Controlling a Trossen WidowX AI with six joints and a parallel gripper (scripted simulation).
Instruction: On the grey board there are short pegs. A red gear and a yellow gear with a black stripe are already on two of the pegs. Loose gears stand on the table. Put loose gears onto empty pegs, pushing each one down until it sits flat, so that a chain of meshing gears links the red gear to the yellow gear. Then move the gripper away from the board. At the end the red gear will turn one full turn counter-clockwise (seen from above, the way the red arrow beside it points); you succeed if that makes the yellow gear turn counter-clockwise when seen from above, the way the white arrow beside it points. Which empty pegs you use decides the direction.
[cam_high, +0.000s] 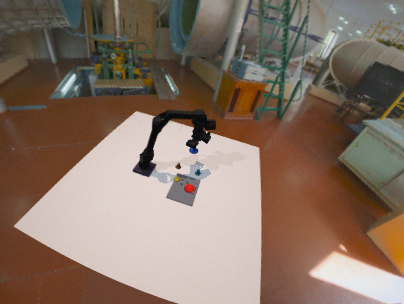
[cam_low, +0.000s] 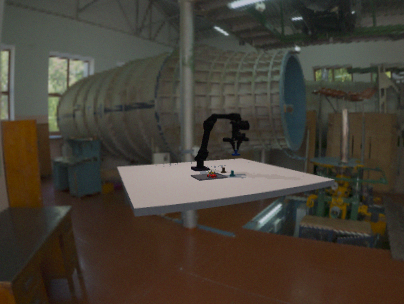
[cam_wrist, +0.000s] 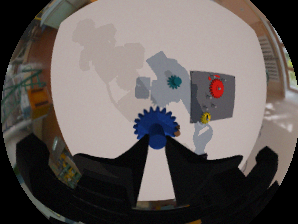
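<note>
Right now the yellow gear is 7 cm behind my gripper tip, 17 cm to the right of it and 15 cm below it. From my gripper tip the other things lie so: brown gear (8 cm behind, 6 cm to the right, 15 cm below); teal gear (6 cm ahead, 8 cm to the right, 15 cm below); blue gear (1 cm below).
</note>
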